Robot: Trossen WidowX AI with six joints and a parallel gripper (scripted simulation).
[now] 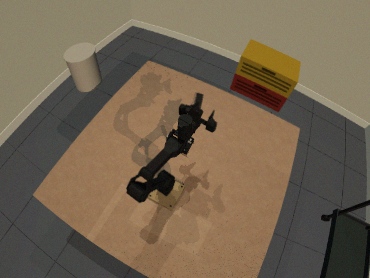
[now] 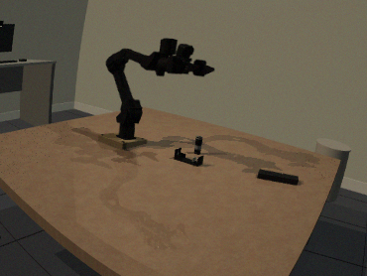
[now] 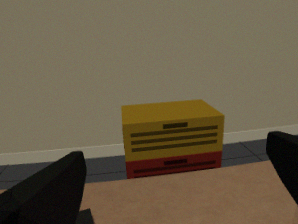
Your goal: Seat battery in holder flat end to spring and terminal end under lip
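My gripper tip is now 33 cm above the spring coil, 4 cm to the right of it and 2 cm past it.
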